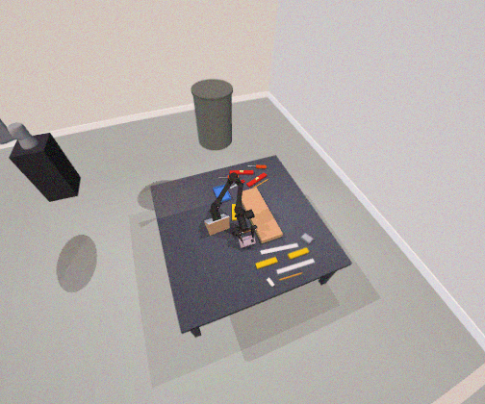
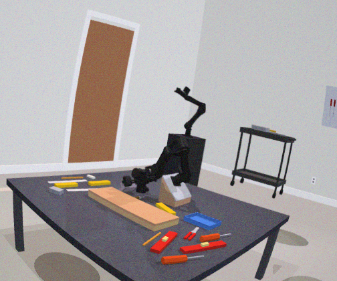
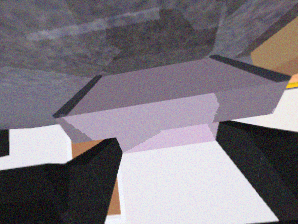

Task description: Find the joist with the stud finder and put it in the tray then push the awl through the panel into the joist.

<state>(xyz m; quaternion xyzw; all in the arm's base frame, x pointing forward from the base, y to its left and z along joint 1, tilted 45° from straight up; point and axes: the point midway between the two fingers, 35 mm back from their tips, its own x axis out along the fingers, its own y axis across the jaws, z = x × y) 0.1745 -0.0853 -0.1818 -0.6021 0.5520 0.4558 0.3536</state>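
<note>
The awl is 10 mm ahead of my gripper tip, 120 mm to the left of it and 60 mm below it. Also, from my gripper tip: grey block (470 mm ahead, 80 mm to the right, 60 mm below); then stud finder (10 mm ahead, 10 mm below); then blue tray (60 mm behind, 560 mm to the left, 60 mm below).
</note>
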